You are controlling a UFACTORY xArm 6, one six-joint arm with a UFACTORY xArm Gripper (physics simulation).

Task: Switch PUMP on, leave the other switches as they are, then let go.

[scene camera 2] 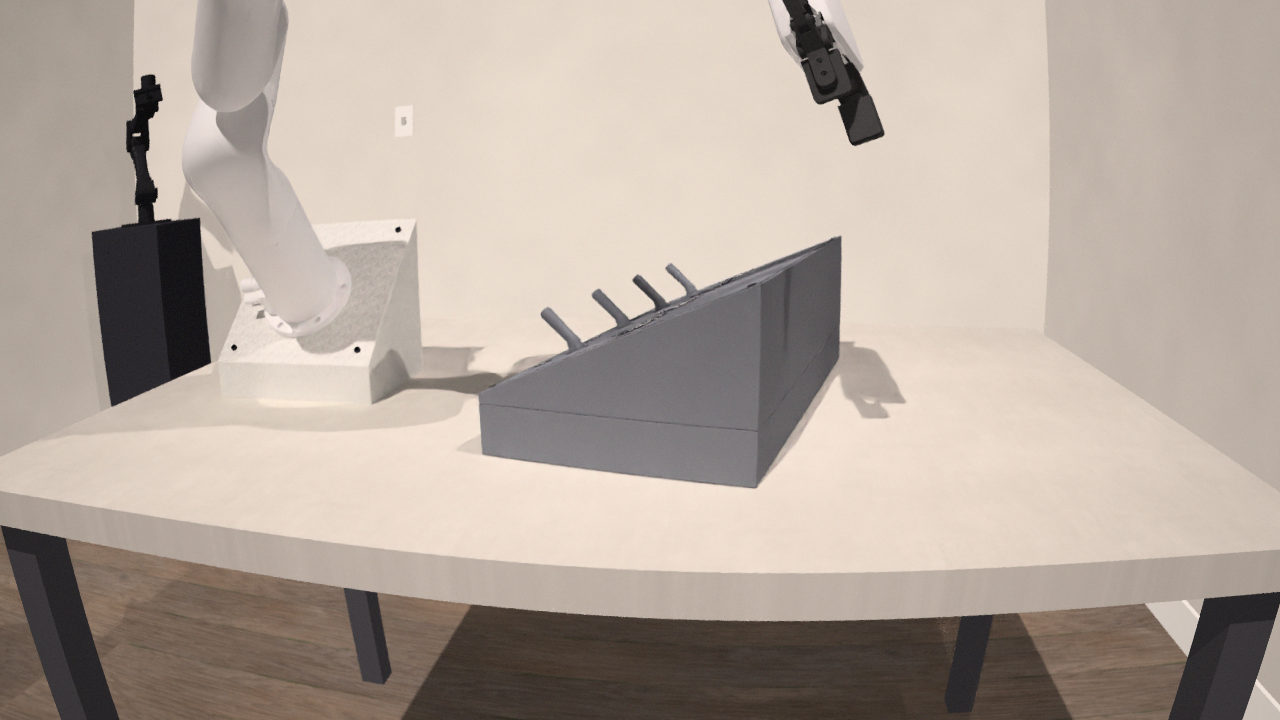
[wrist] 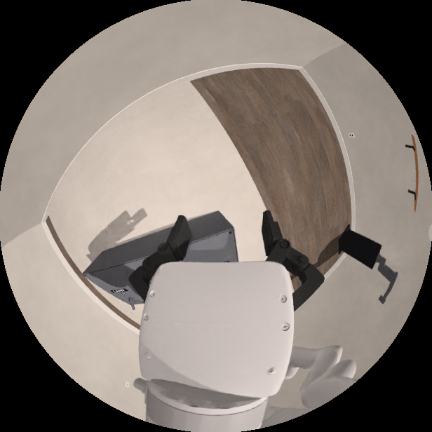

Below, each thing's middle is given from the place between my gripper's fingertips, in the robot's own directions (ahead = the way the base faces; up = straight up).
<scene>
I see my gripper 260 mm to the right of the grey switch panel (scene camera 2: 708, 387), 220 mm above it and 110 mm past it.
</scene>
